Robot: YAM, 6 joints.
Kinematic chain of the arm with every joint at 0, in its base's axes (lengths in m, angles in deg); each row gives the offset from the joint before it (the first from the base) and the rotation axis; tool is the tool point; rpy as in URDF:
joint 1: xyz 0 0 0.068 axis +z
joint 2: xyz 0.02 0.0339 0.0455 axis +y
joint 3: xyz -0.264 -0.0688 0 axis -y
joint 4: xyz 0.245 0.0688 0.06 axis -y
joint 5: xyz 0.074 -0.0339 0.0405 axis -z
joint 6: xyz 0.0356 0 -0.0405 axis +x
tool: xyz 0 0 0 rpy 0 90 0
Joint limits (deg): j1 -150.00..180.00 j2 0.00..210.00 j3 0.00..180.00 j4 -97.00..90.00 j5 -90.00..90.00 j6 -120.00..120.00
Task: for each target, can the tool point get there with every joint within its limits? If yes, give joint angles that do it. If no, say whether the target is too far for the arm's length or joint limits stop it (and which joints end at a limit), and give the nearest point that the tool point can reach.
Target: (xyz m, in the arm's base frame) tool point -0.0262 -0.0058 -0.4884
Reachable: no: joint limits stop it (at a limit: joint 1, joint 2) | nearest point -0.0938 -0.0011 -0.3455 | short by 0.158 m
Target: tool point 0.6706 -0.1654 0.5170
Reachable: no: too far | nearest point 0.5401 -0.1332 0.4361 | short by 0.157 m
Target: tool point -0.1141 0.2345 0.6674
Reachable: yes | joints 118.56 112.18 151.76 55.60 19.50 -71.78
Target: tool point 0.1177 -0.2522 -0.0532
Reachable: yes | joints -64.33 134.83 40.55 20.51 5.11 27.92
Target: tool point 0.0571 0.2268 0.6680
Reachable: yes | joints -108.54 53.60 142.09 25.76 30.26 66.30
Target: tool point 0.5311 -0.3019 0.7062
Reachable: no: too far | nearest point 0.4015 -0.2282 0.5567 | short by 0.211 m
